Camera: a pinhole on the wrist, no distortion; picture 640 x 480 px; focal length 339.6 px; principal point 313.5 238.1 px. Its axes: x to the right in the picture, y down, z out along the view. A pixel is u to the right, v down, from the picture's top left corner.
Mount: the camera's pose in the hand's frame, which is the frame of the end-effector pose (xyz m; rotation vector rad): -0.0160 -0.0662 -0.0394 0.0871 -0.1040 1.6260
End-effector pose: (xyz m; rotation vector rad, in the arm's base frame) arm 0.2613 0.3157 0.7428 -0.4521 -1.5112 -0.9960
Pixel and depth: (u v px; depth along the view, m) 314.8 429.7 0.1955
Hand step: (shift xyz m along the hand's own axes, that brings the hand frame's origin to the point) -0.1276 -0.0953 0.1532
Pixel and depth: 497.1 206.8 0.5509
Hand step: 0.0135 0.1654 0.5439
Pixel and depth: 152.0 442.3 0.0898
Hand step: -0.0681 -0.1224 0.0439
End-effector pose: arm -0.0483 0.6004 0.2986 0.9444 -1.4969 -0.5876
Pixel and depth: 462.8 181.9 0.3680
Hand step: 0.0328 0.0532 0.3462
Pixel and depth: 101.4 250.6 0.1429
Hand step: -0.0171 -0.1722 0.0917
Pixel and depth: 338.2 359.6 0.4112
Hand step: -0.1676 -0.0945 0.3703
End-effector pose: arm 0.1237 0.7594 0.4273 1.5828 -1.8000 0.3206
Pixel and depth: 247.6 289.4 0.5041
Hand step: -0.0900 -0.2283 0.4482
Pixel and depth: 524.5 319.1 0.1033
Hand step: -0.0450 -0.0164 0.0705
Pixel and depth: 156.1 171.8 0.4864
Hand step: 0.0883 -0.3430 0.4177
